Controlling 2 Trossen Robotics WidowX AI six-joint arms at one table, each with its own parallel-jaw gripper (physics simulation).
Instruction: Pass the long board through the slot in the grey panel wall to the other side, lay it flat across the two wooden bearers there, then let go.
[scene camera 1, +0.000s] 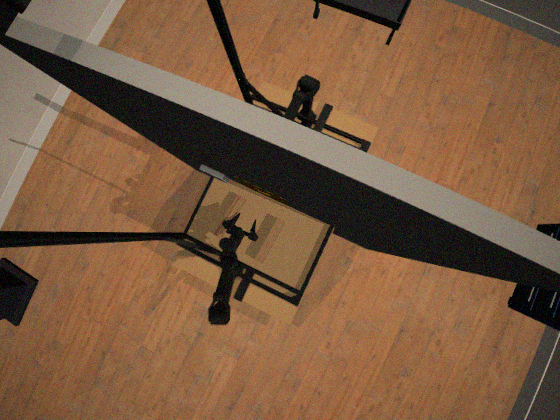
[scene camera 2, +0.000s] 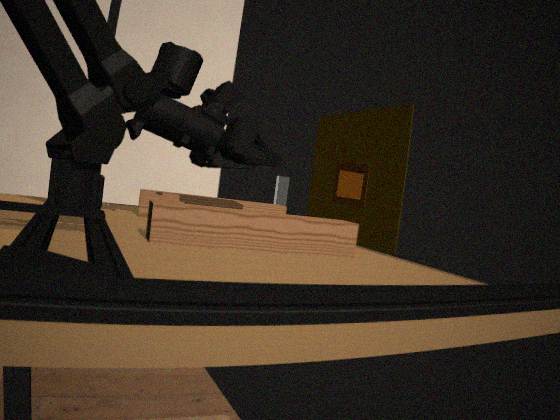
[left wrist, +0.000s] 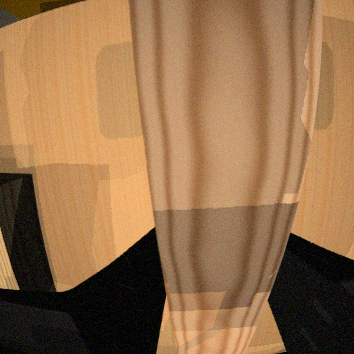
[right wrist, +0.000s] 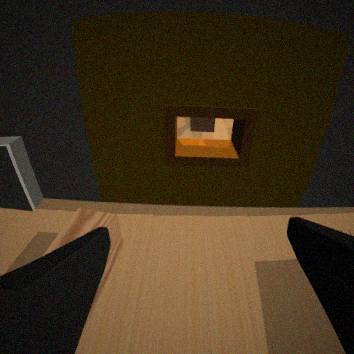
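The long board (left wrist: 225, 123) runs up the middle of the left wrist view, and my left gripper (left wrist: 208, 227) is shut on its near end. The grey panel wall (scene camera 1: 320, 146) (scene camera 2: 362, 54) carries a yellow panel (scene camera 2: 378, 167) (right wrist: 123, 105) with the slot (scene camera 2: 351, 184) (right wrist: 207, 135). A pale shape shows through the slot; I cannot tell what it is. Two wooden bearers (scene camera 2: 253, 237) (scene camera 2: 212, 206) lie on the table on my right arm's side. My right gripper (scene camera 1: 245, 222) (scene camera 2: 257, 156) (right wrist: 199, 232) is open and empty, above the bearers and facing the slot.
A small grey post (scene camera 1: 213, 172) (scene camera 2: 282, 190) (right wrist: 22, 172) stands by the wall, left of the yellow panel. The left arm (scene camera 1: 305, 100) sits behind the wall. Black frame rails (scene camera 1: 112, 237) edge the table (scene camera 1: 303, 246). Another dark table (scene camera 1: 374, 8) stands at the top.
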